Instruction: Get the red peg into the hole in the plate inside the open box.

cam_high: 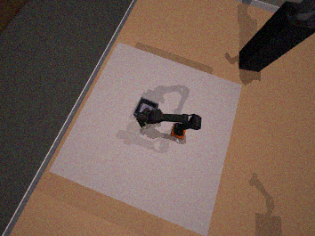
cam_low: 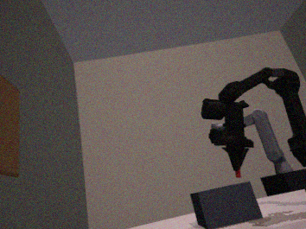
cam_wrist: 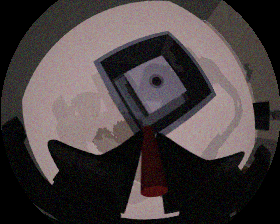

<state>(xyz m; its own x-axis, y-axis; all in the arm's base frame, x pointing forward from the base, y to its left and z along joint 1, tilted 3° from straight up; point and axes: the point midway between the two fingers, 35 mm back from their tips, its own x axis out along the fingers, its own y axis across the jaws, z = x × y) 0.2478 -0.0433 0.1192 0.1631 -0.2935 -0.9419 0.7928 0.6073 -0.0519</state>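
Now: gripper tip 20 mm below the red peg and 10 mm to the right of it. From my gripper tip the other things lie so: grey plate 90 mm below, 70 mm to the right, 40 mm ahead; dark box 110 mm below, 70 mm to the right, 40 mm ahead.
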